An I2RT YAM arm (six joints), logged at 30 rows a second.
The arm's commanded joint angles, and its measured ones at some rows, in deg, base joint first. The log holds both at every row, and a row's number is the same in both.
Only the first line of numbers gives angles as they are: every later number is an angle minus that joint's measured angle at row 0.
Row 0, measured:
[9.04 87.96 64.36 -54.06 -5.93 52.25]
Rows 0 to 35, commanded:
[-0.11 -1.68 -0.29 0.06 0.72 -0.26]
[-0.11 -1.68 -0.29 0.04 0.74 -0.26]
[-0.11 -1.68 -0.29 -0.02 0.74 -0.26]
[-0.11 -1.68 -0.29 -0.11 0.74 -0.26]
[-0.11 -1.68 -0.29 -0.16 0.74 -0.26]
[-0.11 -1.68 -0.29 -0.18 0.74 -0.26]
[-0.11 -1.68 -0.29 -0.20 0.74 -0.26]
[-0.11 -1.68 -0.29 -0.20 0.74 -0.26]
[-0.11 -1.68 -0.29 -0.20 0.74 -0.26]
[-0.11 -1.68 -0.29 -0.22 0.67 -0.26]
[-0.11 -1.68 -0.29 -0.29 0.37 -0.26]
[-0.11 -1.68 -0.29 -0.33 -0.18 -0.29]
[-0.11 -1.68 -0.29 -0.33 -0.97 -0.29]
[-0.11 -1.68 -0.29 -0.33 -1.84 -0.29]
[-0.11 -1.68 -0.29 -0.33 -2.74 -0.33]
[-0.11 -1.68 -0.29 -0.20 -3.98 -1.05]
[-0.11 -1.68 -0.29 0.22 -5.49 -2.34]
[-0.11 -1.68 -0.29 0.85 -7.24 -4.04]
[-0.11 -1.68 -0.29 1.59 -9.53 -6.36]
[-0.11 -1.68 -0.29 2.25 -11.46 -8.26]
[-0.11 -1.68 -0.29 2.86 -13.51 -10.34]
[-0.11 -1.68 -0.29 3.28 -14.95 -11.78]
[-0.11 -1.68 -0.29 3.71 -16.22 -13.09]
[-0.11 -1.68 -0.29 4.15 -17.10 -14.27]
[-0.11 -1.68 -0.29 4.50 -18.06 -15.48]
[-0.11 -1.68 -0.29 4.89 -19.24 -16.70]
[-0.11 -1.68 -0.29 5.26 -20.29 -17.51]
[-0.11 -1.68 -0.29 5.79 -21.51 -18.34]
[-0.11 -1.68 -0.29 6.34 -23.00 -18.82]
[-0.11 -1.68 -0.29 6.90 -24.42 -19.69]
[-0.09 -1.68 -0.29 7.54 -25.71 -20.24]
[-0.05 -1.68 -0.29 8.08 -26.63 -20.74]
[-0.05 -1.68 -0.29 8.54 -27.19 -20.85]
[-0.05 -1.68 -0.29 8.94 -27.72 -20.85]
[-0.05 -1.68 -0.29 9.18 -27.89 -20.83]
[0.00 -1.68 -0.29 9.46 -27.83 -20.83]
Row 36, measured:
[0.00 -0.04 -0.05 8.89 -24.68 -18.89]
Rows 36 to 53, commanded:
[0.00 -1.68 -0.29 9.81 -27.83 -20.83]
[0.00 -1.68 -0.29 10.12 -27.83 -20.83]
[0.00 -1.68 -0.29 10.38 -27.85 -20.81]
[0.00 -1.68 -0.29 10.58 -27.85 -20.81]
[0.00 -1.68 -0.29 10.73 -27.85 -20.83]
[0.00 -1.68 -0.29 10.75 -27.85 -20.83]
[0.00 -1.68 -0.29 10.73 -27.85 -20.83]
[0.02 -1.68 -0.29 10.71 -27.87 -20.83]
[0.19 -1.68 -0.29 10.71 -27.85 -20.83]
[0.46 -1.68 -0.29 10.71 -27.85 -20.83]
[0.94 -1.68 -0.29 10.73 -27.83 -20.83]
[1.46 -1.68 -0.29 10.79 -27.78 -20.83]
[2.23 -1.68 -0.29 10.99 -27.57 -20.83]
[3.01 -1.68 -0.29 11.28 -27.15 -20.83]
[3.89 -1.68 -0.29 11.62 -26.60 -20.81]
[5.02 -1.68 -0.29 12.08 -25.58 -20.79]
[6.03 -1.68 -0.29 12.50 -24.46 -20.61]
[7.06 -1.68 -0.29 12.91 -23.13 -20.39]
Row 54, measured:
[4.54 -0.04 -0.05 12.11 -25.93 -20.15]
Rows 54 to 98, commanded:
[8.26 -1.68 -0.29 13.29 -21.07 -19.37]
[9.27 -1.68 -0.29 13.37 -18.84 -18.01]
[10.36 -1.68 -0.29 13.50 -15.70 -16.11]
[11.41 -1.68 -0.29 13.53 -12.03 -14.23]
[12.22 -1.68 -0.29 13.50 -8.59 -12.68]
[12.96 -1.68 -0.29 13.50 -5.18 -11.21]
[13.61 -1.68 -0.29 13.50 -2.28 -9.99]
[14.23 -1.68 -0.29 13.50 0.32 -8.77]
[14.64 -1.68 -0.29 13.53 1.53 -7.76]
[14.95 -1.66 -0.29 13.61 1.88 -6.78]
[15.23 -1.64 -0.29 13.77 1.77 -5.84]
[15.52 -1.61 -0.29 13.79 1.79 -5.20]
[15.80 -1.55 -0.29 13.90 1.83 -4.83]
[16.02 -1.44 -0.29 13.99 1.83 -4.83]
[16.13 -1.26 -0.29 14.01 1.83 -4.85]
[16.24 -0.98 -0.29 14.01 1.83 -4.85]
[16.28 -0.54 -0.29 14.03 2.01 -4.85]
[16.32 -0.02 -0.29 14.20 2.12 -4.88]
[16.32 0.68 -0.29 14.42 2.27 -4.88]
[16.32 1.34 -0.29 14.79 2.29 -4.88]
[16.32 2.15 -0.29 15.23 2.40 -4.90]
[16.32 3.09 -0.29 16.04 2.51 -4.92]
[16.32 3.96 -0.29 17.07 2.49 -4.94]
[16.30 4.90 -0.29 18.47 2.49 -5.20]
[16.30 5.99 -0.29 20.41 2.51 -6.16]
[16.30 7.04 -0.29 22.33 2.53 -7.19]
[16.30 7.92 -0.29 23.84 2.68 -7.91]
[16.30 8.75 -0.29 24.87 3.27 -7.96]
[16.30 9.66 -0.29 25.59 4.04 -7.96]
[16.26 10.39 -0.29 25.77 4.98 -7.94]
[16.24 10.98 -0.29 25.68 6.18 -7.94]
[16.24 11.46 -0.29 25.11 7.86 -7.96]
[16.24 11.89 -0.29 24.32 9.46 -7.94]
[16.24 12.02 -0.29 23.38 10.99 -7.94]
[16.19 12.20 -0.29 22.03 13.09 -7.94]
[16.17 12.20 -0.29 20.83 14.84 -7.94]
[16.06 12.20 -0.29 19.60 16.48 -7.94]
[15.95 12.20 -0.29 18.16 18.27 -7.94]
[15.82 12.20 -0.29 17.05 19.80 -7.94]
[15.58 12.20 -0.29 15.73 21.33 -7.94]
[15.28 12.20 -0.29 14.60 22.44 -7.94]
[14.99 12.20 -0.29 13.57 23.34 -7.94]
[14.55 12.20 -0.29 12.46 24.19 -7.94]
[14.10 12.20 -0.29 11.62 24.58 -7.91]
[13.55 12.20 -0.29 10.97 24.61 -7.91]
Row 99, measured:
[15.04 11.98 -0.16 11.67 18.84 -8.35]
